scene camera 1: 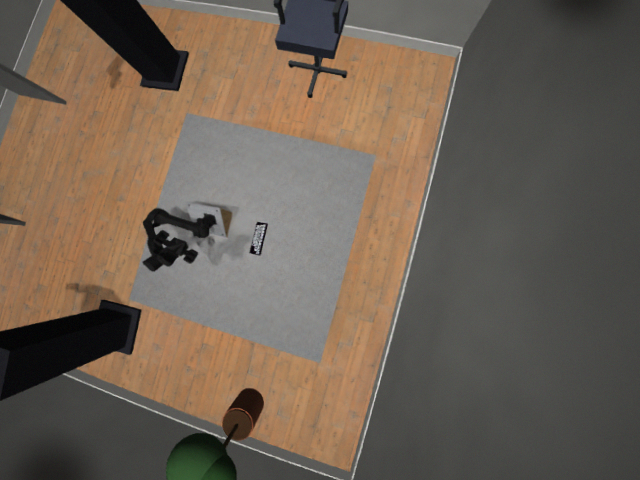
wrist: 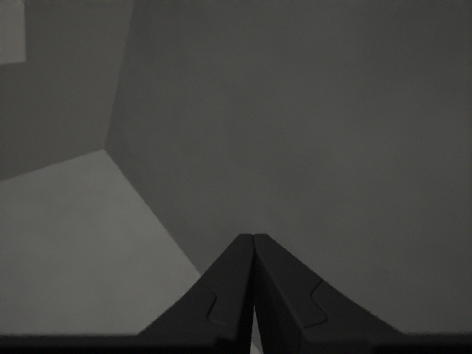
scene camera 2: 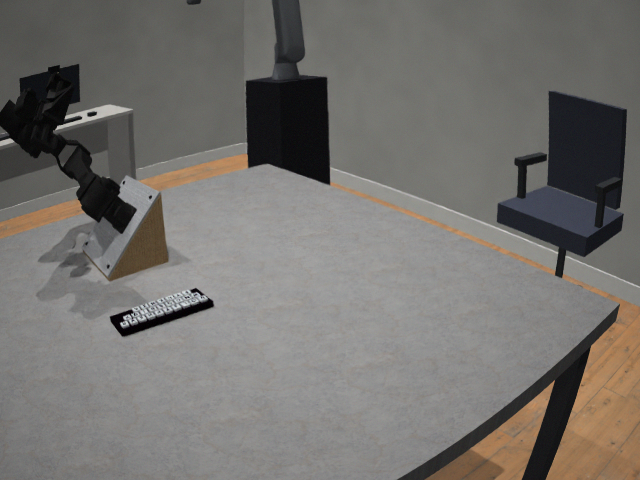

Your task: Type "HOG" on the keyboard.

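Seen in the pictures: gripper, between the fingertips: [scene camera 1: 185,242] [wrist: 252,247] [scene camera 2: 72,87]; arm's base, origin of its link: [scene camera 1: 210,218] [scene camera 2: 124,218].
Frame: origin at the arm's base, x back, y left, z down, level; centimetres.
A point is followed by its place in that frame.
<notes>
A small black keyboard [scene camera 1: 251,251] @(x -25.7, y -14.4, z 8.5 cm) [scene camera 2: 161,311] @(x -30.2, y -6.2, z 8.0 cm) with rows of white keys lies flat on the grey table [scene camera 1: 299,191] @(x -47.1, y 28.0, z 9.7 cm) [scene camera 2: 361,330] @(x -54.6, y 17.7, z 9.7 cm), in front of the arm's wedge-shaped mount. The letters on the keys are too small to read surely. My gripper [wrist: 252,247] @(x -11.3, y -13.9, z -33.1 cm) is shut and empty, with its two dark fingertips together in the wrist view. In the scene views the arm is folded back and raised on the far side of the mount, away from the keyboard. The wrist view looks at grey walls or ceiling, and the keyboard does not show there.
The wedge mount [scene camera 1: 226,222] @(x -7.7, y 0.0, z 4.9 cm) [scene camera 2: 142,242] @(x -7.7, y 0.9, z 3.7 cm) has a wooden side and a metal face and carries the arm's base. Around the table stand a blue office chair [scene camera 1: 310,31] [scene camera 2: 553,209], black pedestals [scene camera 1: 162,72] [scene camera 2: 305,124], and a brown plant pot [scene camera 1: 248,405].
</notes>
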